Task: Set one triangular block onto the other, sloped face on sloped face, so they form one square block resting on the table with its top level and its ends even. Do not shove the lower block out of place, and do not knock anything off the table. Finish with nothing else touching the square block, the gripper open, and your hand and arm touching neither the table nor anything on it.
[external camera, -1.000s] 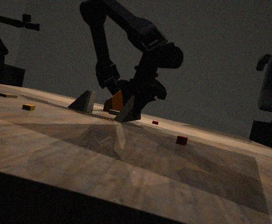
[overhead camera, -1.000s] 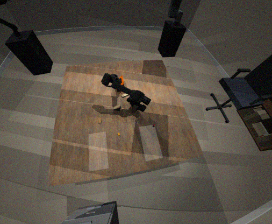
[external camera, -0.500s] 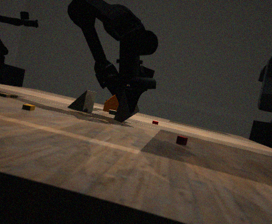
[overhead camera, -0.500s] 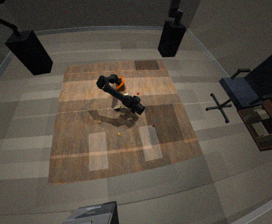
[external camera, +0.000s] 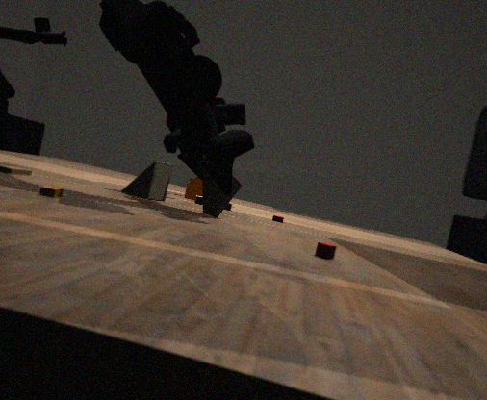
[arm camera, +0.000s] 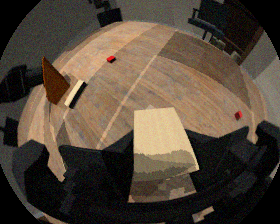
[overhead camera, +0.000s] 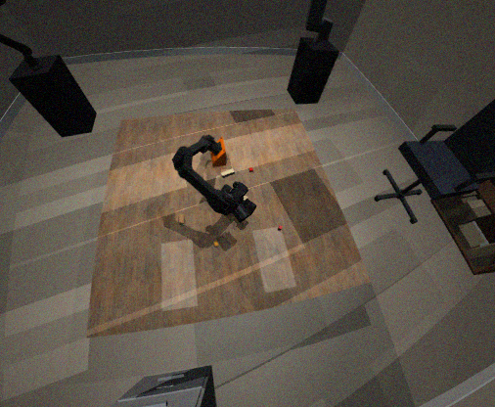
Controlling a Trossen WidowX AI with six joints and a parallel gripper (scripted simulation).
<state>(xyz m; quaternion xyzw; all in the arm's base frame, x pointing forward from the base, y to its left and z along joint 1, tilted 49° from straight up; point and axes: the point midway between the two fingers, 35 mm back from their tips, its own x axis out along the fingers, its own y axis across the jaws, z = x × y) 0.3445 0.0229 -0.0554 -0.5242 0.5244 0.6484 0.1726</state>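
Now: the pale triangular block 10 mm above my gripper tip. From my gripper tip the other things lie so: dark flat piece 30 mm ahead, 320 mm to the right, 40 mm below; then yellow piece 190 mm ahead, 170 mm to the right, 40 mm below.
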